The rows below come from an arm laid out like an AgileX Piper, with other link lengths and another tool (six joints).
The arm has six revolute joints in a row. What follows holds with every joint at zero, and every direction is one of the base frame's. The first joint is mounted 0.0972 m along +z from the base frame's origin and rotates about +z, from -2.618 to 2.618 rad. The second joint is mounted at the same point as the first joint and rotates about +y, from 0 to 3.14 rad. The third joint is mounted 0.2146 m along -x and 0.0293 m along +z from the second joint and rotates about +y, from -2.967 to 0 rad. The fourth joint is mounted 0.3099 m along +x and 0.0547 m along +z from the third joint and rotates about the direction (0.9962, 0, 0.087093), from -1.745 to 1.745 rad. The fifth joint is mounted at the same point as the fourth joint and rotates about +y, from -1.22 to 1.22 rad. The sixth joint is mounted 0.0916 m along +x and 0.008 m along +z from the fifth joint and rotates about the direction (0.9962, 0, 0.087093), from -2.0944 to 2.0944 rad. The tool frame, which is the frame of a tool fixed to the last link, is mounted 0.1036 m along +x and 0.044 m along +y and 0.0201 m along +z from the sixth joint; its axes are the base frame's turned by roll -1.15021, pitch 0.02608 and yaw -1.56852 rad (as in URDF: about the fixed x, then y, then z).
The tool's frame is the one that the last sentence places.
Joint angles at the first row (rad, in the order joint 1, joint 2, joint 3, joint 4, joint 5, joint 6):
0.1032, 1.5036, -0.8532, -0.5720, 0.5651, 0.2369
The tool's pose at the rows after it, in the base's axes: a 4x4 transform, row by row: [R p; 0 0 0 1], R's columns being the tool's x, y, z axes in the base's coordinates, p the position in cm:
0.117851 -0.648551 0.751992 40.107; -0.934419 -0.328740 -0.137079 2.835; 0.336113 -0.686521 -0.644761 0.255; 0 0 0 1
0.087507 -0.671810 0.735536 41.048; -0.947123 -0.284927 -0.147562 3.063; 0.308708 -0.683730 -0.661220 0.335; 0 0 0 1
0.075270 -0.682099 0.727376 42.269; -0.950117 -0.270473 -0.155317 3.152; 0.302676 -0.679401 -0.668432 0.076; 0 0 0 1
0.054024 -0.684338 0.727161 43.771; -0.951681 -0.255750 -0.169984 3.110; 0.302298 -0.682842 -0.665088 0.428; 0 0 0 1
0.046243 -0.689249 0.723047 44.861; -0.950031 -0.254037 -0.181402 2.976; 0.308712 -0.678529 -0.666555 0.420; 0 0 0 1
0.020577 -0.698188 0.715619 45.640; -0.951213 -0.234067 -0.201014 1.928; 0.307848 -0.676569 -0.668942 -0.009; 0 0 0 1
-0.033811 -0.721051 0.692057 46.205; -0.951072 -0.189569 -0.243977 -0.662; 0.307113 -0.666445 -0.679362 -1.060; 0 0 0 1
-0.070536 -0.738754 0.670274 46.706; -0.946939 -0.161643 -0.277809 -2.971; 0.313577 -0.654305 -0.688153 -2.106; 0 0 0 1
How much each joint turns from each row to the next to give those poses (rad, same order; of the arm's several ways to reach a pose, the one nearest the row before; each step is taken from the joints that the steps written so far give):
0.0000, 0.0120, -0.0416, 0.0312, 0.0267, 0.0146
0.0000, 0.0501, -0.0631, 0.0405, 0.0325, 0.0044
0.0000, 0.0637, -0.0655, 0.0073, 0.0137, 0.0076
0.0000, 0.0557, -0.0755, -0.0012, 0.0218, 0.0145
-0.0011, 0.0493, -0.0602, -0.0041, 0.0184, 0.0029
-0.0242, 0.0405, -0.0363, -0.0011, 0.0002, 0.0049
-0.0565, 0.0506, -0.0325, -0.0025, -0.0013, 0.0084
-0.0482, 0.0535, -0.0378, -0.0067, -0.0009, -0.0010

